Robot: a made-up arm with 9 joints.
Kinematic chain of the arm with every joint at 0, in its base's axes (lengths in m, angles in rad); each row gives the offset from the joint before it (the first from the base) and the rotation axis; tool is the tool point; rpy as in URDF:
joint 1: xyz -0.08 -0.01 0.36 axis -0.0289 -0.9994 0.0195
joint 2: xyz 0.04 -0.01 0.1 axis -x
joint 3: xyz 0.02 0.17 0 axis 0.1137 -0.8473 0.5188
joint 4: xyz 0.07 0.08 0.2 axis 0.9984 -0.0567 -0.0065
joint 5: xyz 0 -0.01 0.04 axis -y
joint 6: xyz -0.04 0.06 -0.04 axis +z
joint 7: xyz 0 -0.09 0.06 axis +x
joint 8: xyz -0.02 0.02 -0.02 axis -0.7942 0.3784 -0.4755
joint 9: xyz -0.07 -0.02 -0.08 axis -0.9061 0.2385 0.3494
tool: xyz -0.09 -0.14 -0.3 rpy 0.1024 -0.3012 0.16
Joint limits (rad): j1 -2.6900..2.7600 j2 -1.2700..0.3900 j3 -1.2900..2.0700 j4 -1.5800..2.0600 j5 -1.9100..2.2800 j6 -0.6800..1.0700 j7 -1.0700..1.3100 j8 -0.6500..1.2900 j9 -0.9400..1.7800
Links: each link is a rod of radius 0.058 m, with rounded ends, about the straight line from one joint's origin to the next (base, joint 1, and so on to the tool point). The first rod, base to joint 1, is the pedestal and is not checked.
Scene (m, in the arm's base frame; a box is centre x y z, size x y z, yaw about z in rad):
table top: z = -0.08
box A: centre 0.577 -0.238 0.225 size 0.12 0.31 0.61 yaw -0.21
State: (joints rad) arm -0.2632 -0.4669 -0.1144 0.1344 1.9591 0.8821 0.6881 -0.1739 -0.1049
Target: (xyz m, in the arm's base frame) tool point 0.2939 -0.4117 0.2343
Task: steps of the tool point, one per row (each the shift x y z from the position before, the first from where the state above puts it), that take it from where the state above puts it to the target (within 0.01 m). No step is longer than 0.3 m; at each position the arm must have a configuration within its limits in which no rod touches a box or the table.
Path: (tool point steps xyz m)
1: -0.0462 -0.0270 0.2240
2: -0.1254 -0.0512 0.1923
3: -0.1867 -0.0686 0.1306
4: -0.2205 -0.0766 0.0487
5: -0.2215 -0.0741 -0.0393
6: -0.1906 -0.0608 -0.1198
7: -0.1341 -0.0388 -0.1799
8: 0.2074 -0.0794 0.1467
9: 0.2459 -0.0591 0.0389
10: 0.2285 -0.0374 -0.0679
11: 0.1668 -0.0176 -0.1483
12: 0.0820 -0.0011 -0.1865
13: -0.0017 0.0104 -0.1810
14: -0.0648 0.0165 -0.1426

